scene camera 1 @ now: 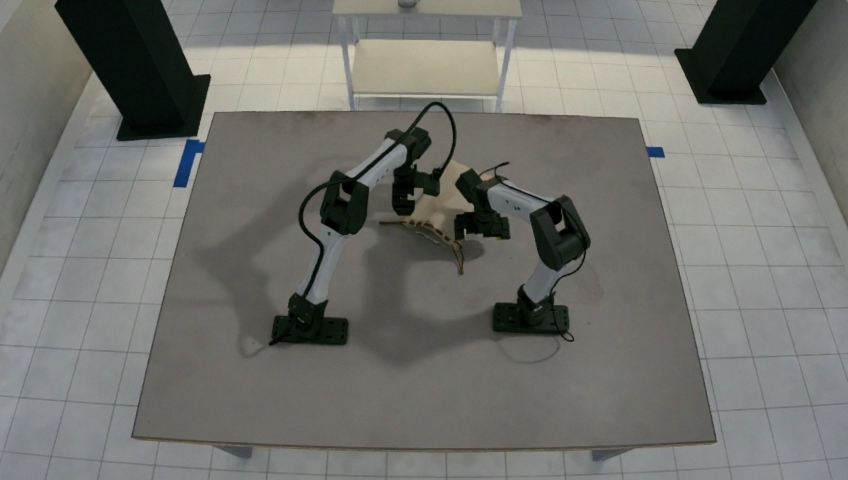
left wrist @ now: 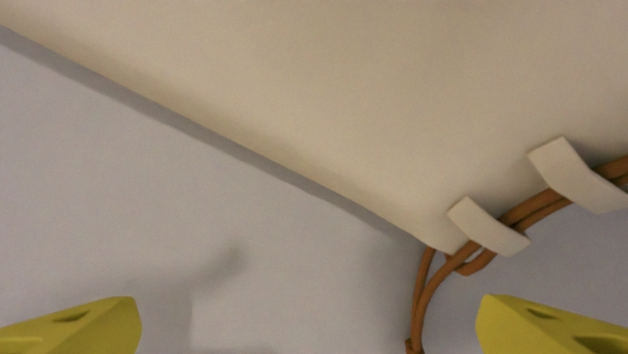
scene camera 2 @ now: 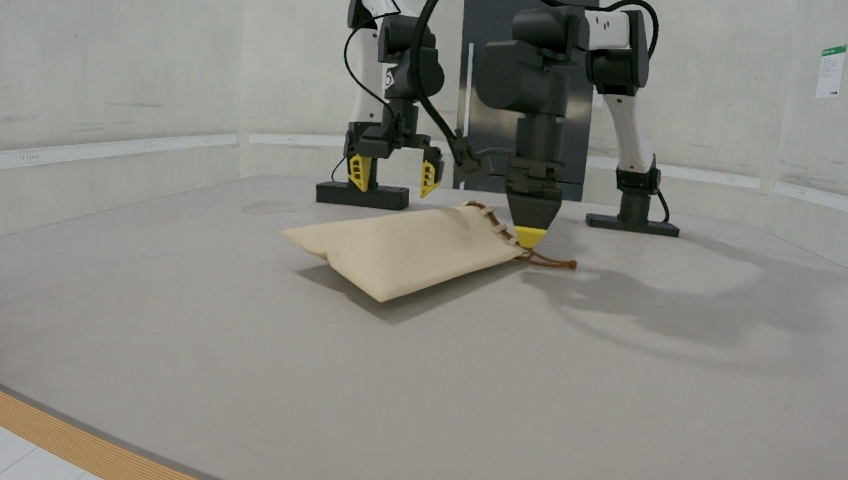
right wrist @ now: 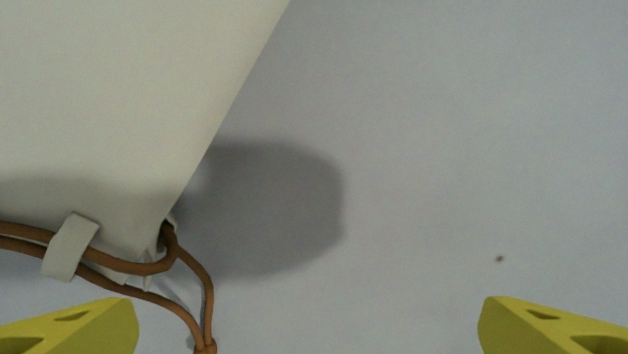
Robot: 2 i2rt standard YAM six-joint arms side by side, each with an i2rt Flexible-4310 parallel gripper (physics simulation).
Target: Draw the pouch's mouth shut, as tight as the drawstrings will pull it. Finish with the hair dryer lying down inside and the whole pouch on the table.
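The beige pouch [scene camera 1: 443,205] [scene camera 2: 404,249] [left wrist: 300,75] [right wrist: 100,90] lies on the table, bulging in the middle; the hair dryer does not show. Orange-brown cords run through loops along its mouth edge. One knotted cord end [scene camera 1: 389,223] [scene camera 2: 553,262] [left wrist: 419,310] sticks out at the left mouth corner in scene camera 1, the other [scene camera 1: 460,261] [right wrist: 209,295] at the right corner. My left gripper [scene camera 1: 403,212] [scene camera 2: 530,239] [left wrist: 309,310] is open, low over the left corner, the cord in view between its fingertips. My right gripper [scene camera 1: 480,237] [scene camera 2: 393,192] [right wrist: 308,313] is open, above the table beside the right corner; its cord shows near one fingertip.
The arm bases [scene camera 1: 310,330] [scene camera 1: 529,318] stand on the grey table [scene camera 1: 416,404] on the near side of the pouch in scene camera 1. A shelf table [scene camera 1: 425,68] stands beyond the far edge. Dark pillars [scene camera 1: 127,59] [scene camera 1: 740,47] stand at both sides.
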